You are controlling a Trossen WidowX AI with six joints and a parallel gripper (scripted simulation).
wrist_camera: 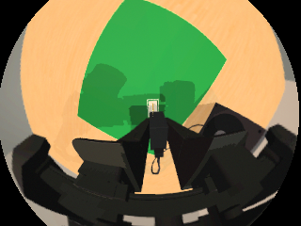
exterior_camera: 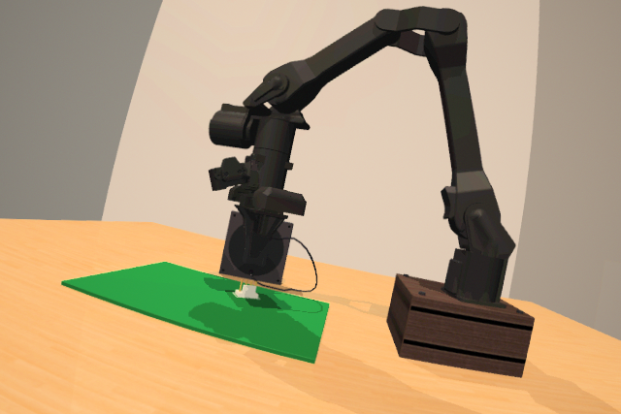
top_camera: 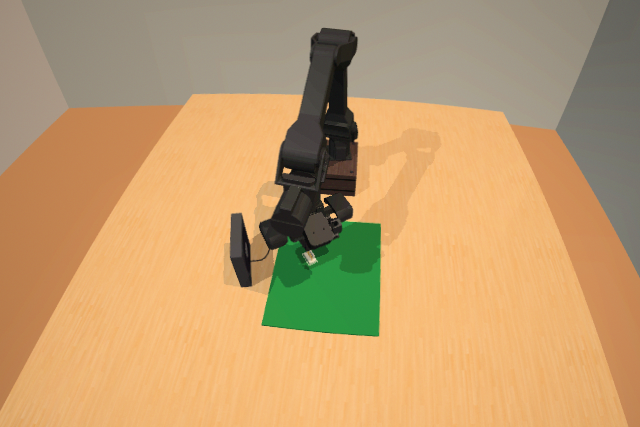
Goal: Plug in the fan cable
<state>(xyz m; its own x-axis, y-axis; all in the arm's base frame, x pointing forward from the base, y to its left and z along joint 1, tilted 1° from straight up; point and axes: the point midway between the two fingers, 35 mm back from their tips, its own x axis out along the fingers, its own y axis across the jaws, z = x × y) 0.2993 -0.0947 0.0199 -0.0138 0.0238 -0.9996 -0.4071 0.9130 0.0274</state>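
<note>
The green board is 30 mm ahead of my gripper tip, 40 mm to the left of it and 80 mm below it. From my gripper tip the other things lie so: dark plug 10 mm behind, 10 mm above; black fan 10 mm ahead, 140 mm to the right, 10 mm below.
</note>
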